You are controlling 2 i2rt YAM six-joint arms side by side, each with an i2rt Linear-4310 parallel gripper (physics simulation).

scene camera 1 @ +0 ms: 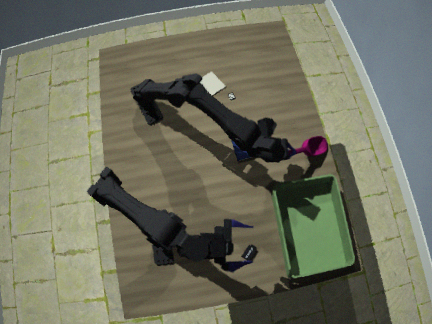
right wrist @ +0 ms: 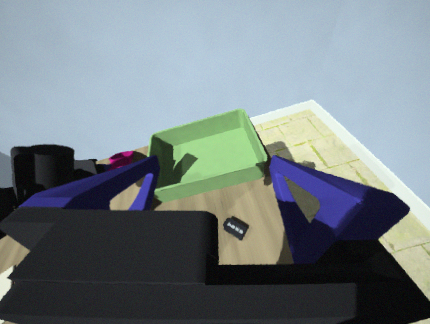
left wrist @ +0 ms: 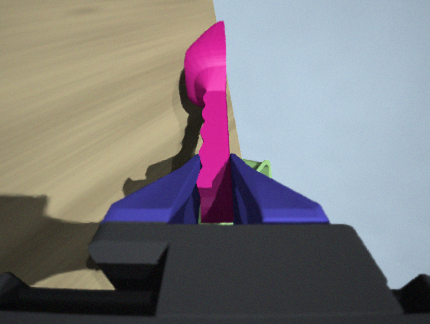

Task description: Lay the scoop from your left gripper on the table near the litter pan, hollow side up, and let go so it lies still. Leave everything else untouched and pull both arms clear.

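Pixels of known places: left gripper, fingertip midpoint: [scene camera 1: 293, 152] [right wrist: 110, 168] [left wrist: 215, 161]; right gripper, fingertip midpoint: [scene camera 1: 252, 244] [right wrist: 214, 161]; left arm's base at its link origin: [scene camera 1: 146, 103].
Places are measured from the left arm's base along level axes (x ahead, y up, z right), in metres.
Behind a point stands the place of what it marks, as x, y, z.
A magenta scoop [scene camera 1: 315, 146] @(0.495, 0.021, 0.513) [left wrist: 216, 120] @(0.392, 0.103, 0.506) [right wrist: 121, 159] @(0.431, 0.075, 0.529) is held by its handle in my left gripper [scene camera 1: 293, 151] @(0.364, 0.115, 0.515) [left wrist: 215, 161] @(0.364, 0.115, 0.515), which is shut on it. The scoop is above the table [scene camera 1: 240, 45] @(0.501, 0.000, -0.072), apart from its shadow, with its hollow facing up in scene camera 1. It is beyond the upper edge of the green litter pan [scene camera 1: 320, 230] @(0.331, 0.002, 0.801) [right wrist: 215, 150] @(0.315, 0.002, 0.823) in that view. My right gripper [scene camera 1: 252, 244] @(0.034, 0.316, 0.738) [right wrist: 214, 161] @(0.034, 0.316, 0.738) is open with nothing between its fingers, left of the pan in scene camera 1.
A small black block [scene camera 1: 249, 252] @(0.058, 0.015, 0.734) [right wrist: 236, 227] @(0.055, 0.016, 0.738) lies near the right gripper's fingers. A blue object [scene camera 1: 241, 151] @(0.229, 0.012, 0.385) is partly hidden under the left arm. A white square [scene camera 1: 213, 83] @(0.288, 0.005, 0.058) and a small pale die-like piece [scene camera 1: 231, 96] @(0.323, 0.002, 0.149) lie by that arm.
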